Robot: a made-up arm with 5 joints. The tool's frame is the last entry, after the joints. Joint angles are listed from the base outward. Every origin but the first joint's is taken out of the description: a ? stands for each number. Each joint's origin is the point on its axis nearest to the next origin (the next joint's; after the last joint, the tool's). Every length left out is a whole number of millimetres.
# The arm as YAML. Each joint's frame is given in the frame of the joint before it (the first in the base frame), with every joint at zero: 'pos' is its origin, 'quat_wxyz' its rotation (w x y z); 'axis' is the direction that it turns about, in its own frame. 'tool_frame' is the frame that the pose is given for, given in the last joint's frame.
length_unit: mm
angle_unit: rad
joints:
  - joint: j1
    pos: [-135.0, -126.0, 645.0]
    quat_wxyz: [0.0, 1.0, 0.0, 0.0]
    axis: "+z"
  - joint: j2
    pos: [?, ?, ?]
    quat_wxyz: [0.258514, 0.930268, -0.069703, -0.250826]
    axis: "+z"
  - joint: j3
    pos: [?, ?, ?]
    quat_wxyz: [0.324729, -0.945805, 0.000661, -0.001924]
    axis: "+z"
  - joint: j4
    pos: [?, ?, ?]
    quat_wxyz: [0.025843, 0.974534, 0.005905, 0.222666]
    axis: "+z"
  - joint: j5
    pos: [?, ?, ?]
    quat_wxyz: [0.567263, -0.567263, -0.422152, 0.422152]
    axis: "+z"
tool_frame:
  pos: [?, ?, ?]
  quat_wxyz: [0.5, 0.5, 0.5, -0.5]
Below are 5 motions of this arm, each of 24 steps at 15 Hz.
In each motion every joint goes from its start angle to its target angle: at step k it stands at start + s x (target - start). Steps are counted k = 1, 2, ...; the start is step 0. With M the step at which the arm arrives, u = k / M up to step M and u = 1 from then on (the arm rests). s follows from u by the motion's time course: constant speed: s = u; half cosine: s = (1 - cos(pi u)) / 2; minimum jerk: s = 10 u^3 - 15 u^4 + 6 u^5.
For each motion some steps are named. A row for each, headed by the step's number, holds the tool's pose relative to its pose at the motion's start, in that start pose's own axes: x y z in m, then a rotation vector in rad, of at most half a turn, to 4 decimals.
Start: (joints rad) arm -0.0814 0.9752 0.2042 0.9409 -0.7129
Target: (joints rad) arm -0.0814 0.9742 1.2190 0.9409 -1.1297
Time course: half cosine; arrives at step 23
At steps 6, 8, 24:
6: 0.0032 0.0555 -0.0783 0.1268 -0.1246 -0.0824
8: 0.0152 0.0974 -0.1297 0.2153 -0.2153 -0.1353
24: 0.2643 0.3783 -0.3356 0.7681 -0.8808 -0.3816

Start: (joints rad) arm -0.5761 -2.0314 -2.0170 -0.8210 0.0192
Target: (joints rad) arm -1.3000 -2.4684 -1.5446 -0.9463 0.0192
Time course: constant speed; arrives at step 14
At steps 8, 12, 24:
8: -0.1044 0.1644 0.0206 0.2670 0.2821 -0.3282
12: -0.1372 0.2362 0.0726 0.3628 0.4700 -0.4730
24: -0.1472 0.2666 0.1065 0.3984 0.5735 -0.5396

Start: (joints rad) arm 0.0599 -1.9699 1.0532 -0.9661 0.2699
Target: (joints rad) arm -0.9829 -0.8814 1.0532 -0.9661 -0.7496
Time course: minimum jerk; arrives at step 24
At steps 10, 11, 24:
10: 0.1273 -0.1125 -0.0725 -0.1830 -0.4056 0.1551
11: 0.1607 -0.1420 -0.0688 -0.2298 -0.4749 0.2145
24: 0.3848 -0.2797 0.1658 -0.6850 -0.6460 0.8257

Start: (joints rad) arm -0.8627 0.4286 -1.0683 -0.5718 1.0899
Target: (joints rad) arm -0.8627 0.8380 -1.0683 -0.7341 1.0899
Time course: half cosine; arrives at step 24
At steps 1, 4, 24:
1: 0.0003 -0.0001 0.0000 -0.0002 -0.0007 0.0009
4: 0.0050 -0.0021 0.0001 -0.0028 -0.0103 0.0136
24: 0.0721 -0.0238 0.0092 -0.0500 -0.1554 0.1998

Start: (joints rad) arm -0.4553 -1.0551 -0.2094 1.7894 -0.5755
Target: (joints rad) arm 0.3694 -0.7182 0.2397 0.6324 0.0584
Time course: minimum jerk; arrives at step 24
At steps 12, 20, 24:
12: 0.0267 0.3090 -0.0970 -0.3937 -0.3179 -0.9472
20: 0.2785 0.4763 -0.1837 -0.6797 -0.4342 -1.9201
24: 0.3035 0.4793 -0.1874 -0.6926 -0.4369 -1.9979

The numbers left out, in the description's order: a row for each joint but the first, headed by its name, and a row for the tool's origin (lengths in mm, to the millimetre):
j2: 35.0 40.0 0.0
j3: 85.0 60.0 0.0
j4: -77.0 118.0 0.0
j5: -299.0 130.0 0.0
tool: -187.0 98.0 0.0

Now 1 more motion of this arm.
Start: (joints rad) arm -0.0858 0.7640 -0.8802 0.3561 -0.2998
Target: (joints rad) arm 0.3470 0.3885 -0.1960 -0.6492 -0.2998
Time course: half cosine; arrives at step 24
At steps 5, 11, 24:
5: -0.0337 0.0888 -0.0402 0.0505 -0.0786 -0.2291
11: 0.0084 0.3853 -0.1256 0.2220 -0.2971 -0.9721
24: 0.4150 0.5912 -0.0605 0.5614 -0.5346 -2.2586

